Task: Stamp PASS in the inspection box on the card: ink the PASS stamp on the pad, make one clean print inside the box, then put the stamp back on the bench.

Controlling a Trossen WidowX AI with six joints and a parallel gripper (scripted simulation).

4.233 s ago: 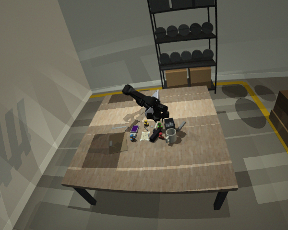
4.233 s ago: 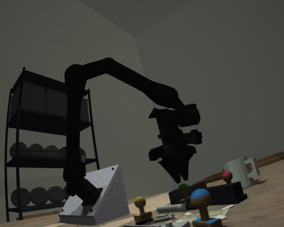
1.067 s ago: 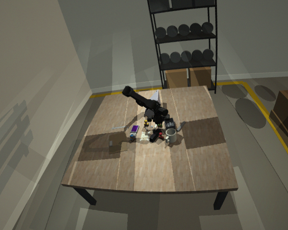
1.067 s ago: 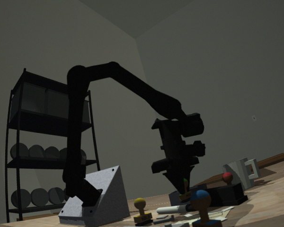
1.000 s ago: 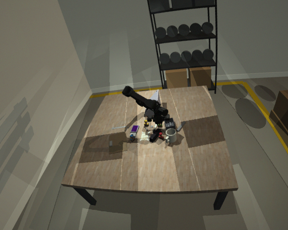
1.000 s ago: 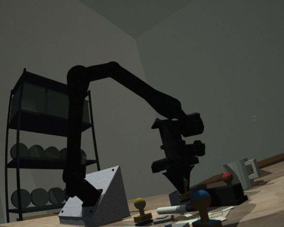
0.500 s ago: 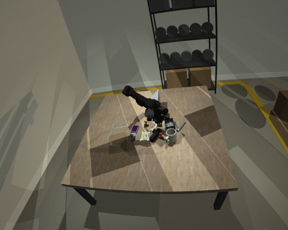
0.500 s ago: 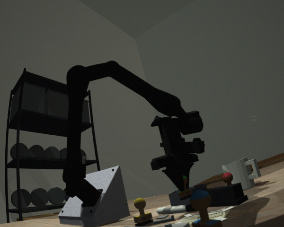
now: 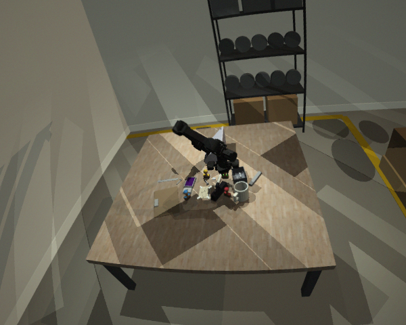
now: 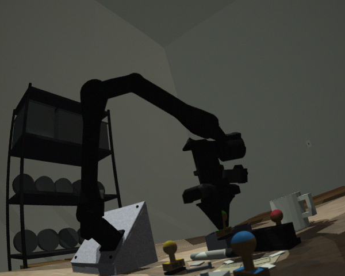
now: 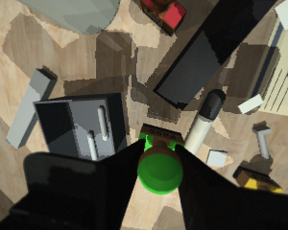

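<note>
Right now the purple ink pad is 240 mm to the right of my gripper tip, 50 mm below it and 10 mm behind it. From my gripper tip the other things lie so: green-knobbed stamp (right at my gripper tip); then dark box (80 mm to the left, 50 mm below, 20 mm behind); then white marker (50 mm to the right, 50 mm below).
</note>
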